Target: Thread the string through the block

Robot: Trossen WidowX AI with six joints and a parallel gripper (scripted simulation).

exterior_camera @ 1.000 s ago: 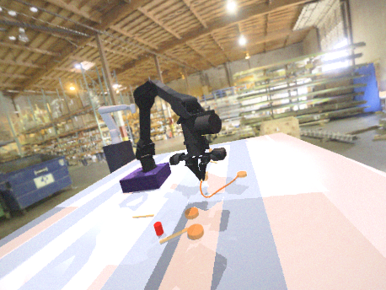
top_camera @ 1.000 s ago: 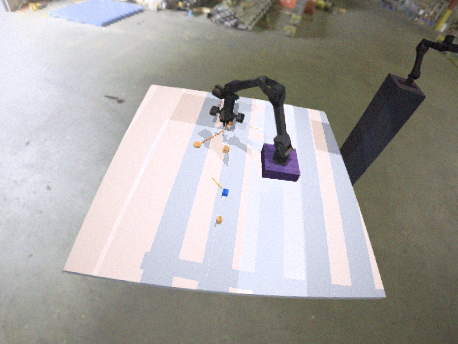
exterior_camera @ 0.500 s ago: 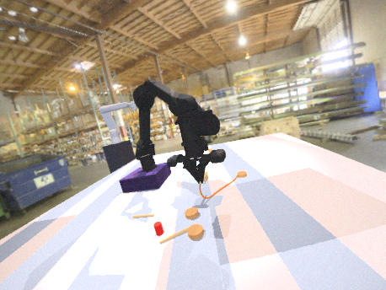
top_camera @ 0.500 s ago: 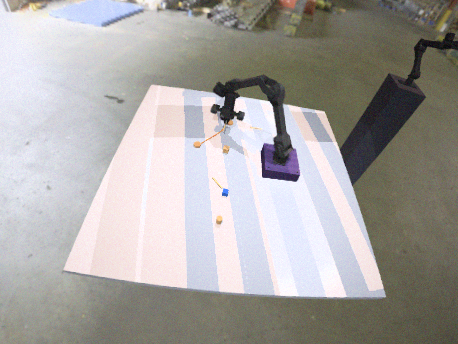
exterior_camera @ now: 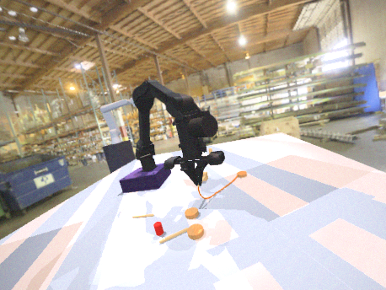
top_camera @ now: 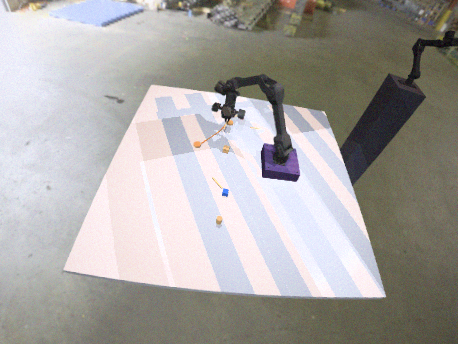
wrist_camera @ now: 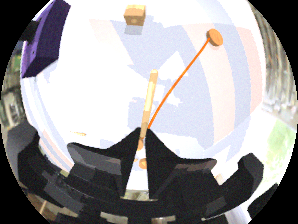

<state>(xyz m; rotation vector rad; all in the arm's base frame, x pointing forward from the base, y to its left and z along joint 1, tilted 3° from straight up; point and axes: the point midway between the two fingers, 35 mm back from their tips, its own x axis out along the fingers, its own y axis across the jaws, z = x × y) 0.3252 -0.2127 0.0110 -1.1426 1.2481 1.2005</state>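
My gripper tip is 40 mm past the wooden block, 180 mm to the right of it and 40 mm above it. Round my gripper tip: red peg (80 mm behind, 150 mm to the right, 40 mm below); then blue cube (90 mm behind, 460 mm to the left, 50 mm below); then round wooden button (120 mm ahead, 190 mm to the left, 50 mm below).
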